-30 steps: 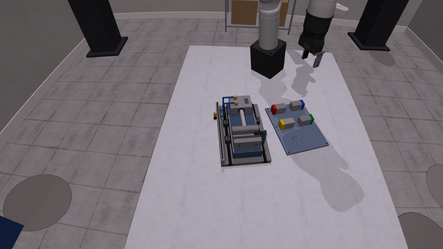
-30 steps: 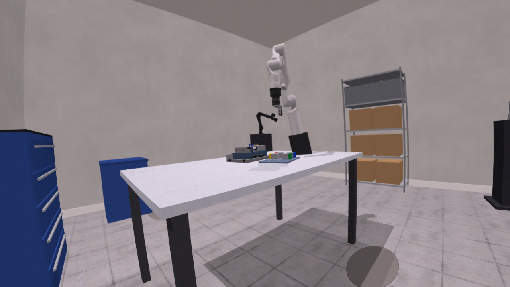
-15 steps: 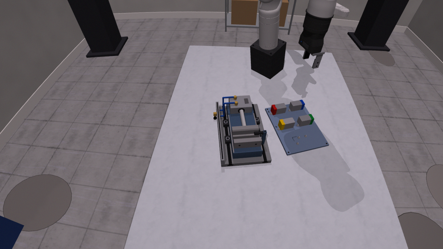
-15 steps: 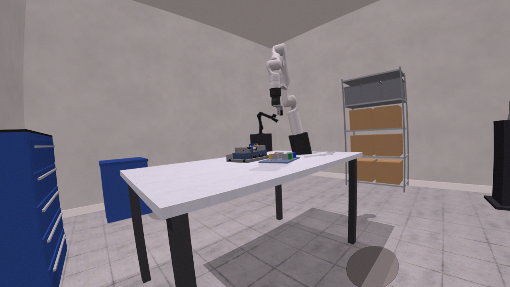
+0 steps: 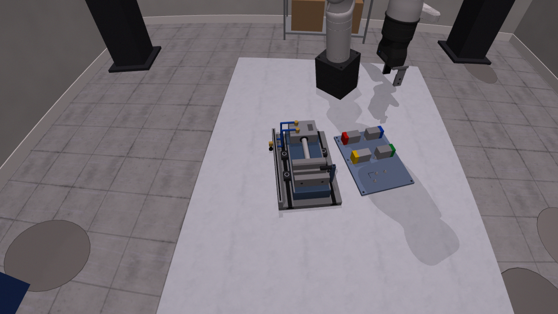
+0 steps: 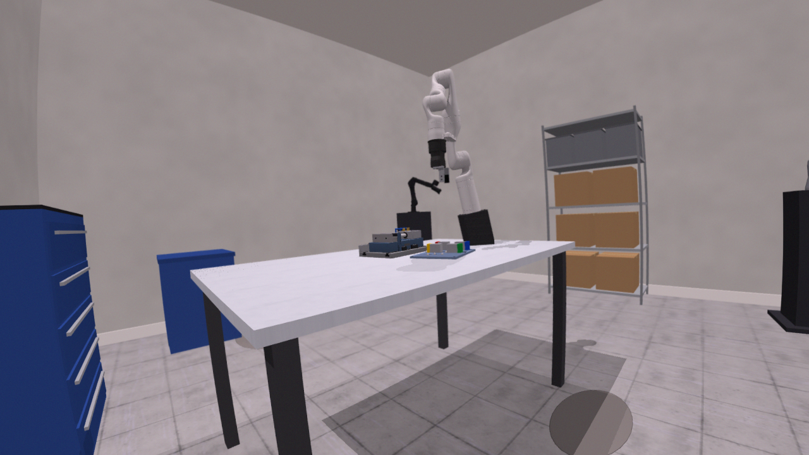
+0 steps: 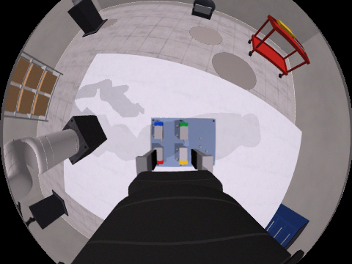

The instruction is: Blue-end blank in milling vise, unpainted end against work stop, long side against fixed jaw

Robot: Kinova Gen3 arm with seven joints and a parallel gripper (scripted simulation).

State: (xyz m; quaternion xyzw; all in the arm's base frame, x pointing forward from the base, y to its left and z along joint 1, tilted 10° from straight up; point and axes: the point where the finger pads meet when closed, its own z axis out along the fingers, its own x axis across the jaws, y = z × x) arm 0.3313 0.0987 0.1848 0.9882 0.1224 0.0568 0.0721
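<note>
Right now my hand is 29 cm above the blue-ended blank, 6 cm past it and 3 cm to the right of it. Also, from my hand: yellow-ended blank (29 cm below, 4 cm to the right, 4 cm ahead); red-ended blank (29 cm below, 6 cm to the right, 4 cm behind); green-ended blank (29 cm below, 5 cm to the left, 3 cm ahead).
</note>
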